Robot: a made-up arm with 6 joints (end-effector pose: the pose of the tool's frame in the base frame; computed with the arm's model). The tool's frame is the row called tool. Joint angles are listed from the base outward.
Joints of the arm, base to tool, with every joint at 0 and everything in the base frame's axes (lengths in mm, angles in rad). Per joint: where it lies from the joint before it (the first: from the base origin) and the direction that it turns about. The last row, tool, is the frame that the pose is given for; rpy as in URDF.
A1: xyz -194.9 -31.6 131 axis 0.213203 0.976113 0.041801
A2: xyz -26.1 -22.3 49 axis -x
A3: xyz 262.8 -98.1 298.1 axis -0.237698 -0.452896 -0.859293
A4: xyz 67.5 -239.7 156 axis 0.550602 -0.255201 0.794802
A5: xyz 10 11.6 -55.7 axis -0.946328 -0.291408 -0.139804
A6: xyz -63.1 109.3 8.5 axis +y
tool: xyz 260.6 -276.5 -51 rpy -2.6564 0.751 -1.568
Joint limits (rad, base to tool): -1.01..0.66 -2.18..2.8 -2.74..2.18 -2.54..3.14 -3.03..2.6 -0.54..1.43
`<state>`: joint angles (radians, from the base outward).
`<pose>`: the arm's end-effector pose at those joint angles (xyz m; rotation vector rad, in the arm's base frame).
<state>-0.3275 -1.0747 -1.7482 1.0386 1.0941 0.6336</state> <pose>0.2126 -0.0310 0.5781 -1.6259 -0.8085 0.9888</pose>
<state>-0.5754 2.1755 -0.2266 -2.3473 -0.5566 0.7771</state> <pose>-0.2240 0.5351 0.2608 0.8792 0.4814 -2.2565</pose>
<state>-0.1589 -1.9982 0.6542 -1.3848 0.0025 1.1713</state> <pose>-0.3089 -0.2138 -0.2377 -0.6210 -1.2114 -2.2153</pose>
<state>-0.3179 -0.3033 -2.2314 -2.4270 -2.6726 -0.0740</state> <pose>0.2436 0.0235 0.2410 -0.5898 1.4581 1.7772</pose>
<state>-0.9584 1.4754 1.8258 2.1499 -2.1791 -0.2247</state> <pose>0.0155 0.2164 0.1334 -2.1919 1.8845 0.1311</pose>
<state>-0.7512 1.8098 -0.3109 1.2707 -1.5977 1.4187</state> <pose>-0.3019 0.3385 0.3350 0.4754 -1.3264 -1.7596</pose>
